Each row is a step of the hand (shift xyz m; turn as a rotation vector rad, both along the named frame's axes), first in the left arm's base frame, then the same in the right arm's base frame.
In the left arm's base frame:
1: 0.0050 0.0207 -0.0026 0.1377 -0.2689 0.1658
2: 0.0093 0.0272 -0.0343 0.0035 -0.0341 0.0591
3: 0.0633 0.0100 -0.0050 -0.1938 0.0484 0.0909
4: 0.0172 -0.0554 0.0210 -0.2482 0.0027 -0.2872
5: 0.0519 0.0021 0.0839 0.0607 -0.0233 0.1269
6: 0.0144 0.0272 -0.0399 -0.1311 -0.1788 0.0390
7: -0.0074 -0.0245 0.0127 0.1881 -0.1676 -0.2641
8: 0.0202 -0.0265 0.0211 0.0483 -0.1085 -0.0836
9: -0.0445 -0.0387 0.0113 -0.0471 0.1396 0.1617
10: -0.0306 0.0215 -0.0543 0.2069 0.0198 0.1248
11: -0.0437 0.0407 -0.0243 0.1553 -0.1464 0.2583
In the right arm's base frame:
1: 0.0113 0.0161 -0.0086 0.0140 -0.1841 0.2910
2: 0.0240 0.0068 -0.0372 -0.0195 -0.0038 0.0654
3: 0.0630 -0.0042 0.0122 -0.1861 0.1163 -0.0021
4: -0.0047 -0.0420 0.0450 -0.1684 -0.0852 -0.3294
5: 0.0308 0.0309 0.0885 0.0223 0.0266 0.1383
6: 0.0300 0.0034 -0.0404 -0.1828 -0.1168 0.0603
7: -0.0168 -0.0145 0.0180 0.1834 -0.2980 -0.1039
8: 0.0065 -0.0171 0.0349 0.0314 -0.1410 -0.0152
9: -0.0552 -0.0212 0.0104 -0.0381 0.2033 0.0712
10: -0.0105 -0.0005 -0.0651 0.1716 0.0386 0.1669
11: -0.0236 0.0321 -0.0507 0.0461 -0.0380 0.3297

